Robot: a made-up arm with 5 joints.
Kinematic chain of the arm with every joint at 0, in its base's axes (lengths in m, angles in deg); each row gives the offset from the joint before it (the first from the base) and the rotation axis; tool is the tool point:
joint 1: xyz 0 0 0.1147 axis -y
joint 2: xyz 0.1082 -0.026 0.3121 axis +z
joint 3: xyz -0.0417 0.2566 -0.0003 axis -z
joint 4: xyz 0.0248 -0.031 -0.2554 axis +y
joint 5: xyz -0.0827 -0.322 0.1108 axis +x
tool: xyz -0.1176 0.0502 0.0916
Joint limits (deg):
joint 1: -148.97..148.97
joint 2: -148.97..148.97
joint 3: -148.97..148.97
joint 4: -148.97..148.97
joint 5: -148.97..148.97
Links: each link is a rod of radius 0.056 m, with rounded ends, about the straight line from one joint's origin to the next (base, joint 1, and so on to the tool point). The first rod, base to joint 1, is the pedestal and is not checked.
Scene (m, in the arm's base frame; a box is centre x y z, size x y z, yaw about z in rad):
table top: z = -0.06
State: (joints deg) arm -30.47 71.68 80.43 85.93 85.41
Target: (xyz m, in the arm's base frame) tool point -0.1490 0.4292 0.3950
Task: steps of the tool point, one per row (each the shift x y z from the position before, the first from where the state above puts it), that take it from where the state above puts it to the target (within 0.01 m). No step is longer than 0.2 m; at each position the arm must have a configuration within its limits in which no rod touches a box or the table.
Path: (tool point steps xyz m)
1: -0.1207 0.0477 0.0577
2: -0.1085 0.0884 0.0467
3: -0.0849 0.1240 0.0298
4: -0.0506 0.1502 0.0087
5: -0.0085 0.1633 -0.0148
6: 0.0380 0.1609 -0.0386
7: 0.0840 0.1419 -0.0602

